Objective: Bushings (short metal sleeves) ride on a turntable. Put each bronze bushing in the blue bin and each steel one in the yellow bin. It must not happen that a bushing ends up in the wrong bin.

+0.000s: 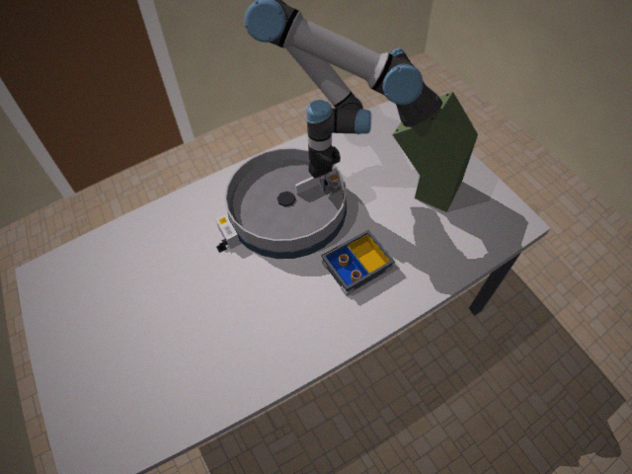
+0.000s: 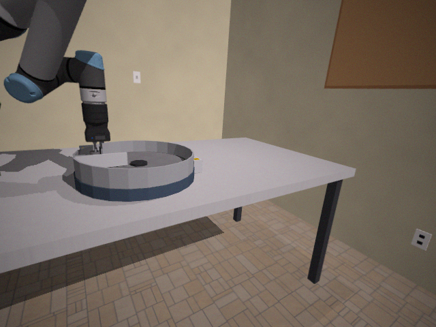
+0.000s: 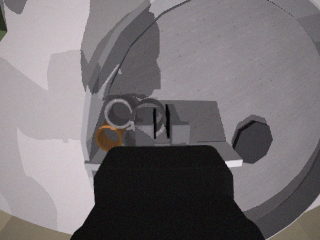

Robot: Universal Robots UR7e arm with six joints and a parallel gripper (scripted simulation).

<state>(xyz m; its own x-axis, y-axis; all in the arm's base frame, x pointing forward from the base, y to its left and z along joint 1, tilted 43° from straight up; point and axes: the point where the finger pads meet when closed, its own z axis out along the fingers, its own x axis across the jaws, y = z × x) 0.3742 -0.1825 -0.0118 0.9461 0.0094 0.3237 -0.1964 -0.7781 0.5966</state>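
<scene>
Right now the blue bin is 27 cm to the left of my hand, 10 cm ahead of it and 8 cm below it. Round my hand: grey turntable: 12 cm ahead, 7 cm to the right, 5 cm below.
</scene>
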